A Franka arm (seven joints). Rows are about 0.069 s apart.
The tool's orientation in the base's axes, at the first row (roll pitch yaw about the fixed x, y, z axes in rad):
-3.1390, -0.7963, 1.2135
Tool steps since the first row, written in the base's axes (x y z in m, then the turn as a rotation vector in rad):
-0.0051, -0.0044, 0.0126, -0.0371, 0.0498, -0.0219
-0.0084, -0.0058, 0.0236, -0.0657, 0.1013, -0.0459
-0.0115, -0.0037, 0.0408, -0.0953, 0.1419, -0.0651
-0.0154, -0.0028, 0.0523, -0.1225, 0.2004, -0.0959
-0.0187, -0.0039, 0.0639, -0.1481, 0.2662, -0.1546
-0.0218, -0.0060, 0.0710, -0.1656, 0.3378, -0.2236
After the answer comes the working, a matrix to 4 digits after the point.
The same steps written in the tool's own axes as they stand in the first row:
0.0049, -0.0033, -0.0130, 0.0079, -0.0521, 0.0395
0.0110, -0.0059, -0.0225, 0.0175, -0.0968, 0.0838
0.0239, -0.0096, -0.0339, 0.0231, -0.1386, 0.1171
0.0318, -0.0136, -0.0423, 0.0328, -0.1844, 0.1711
0.0385, -0.0163, -0.0519, 0.0277, -0.2312, 0.2500
0.0415, -0.0185, -0.0591, 0.0210, -0.2724, 0.3419

The tool's axes in the first row as the columns of a matrix, in the base's axes (rounded; the answer above uses it unrounded):
0.2446, 0.9375, 0.2476
0.6552, -0.3480, 0.6705
0.7148, -0.0018, -0.6994

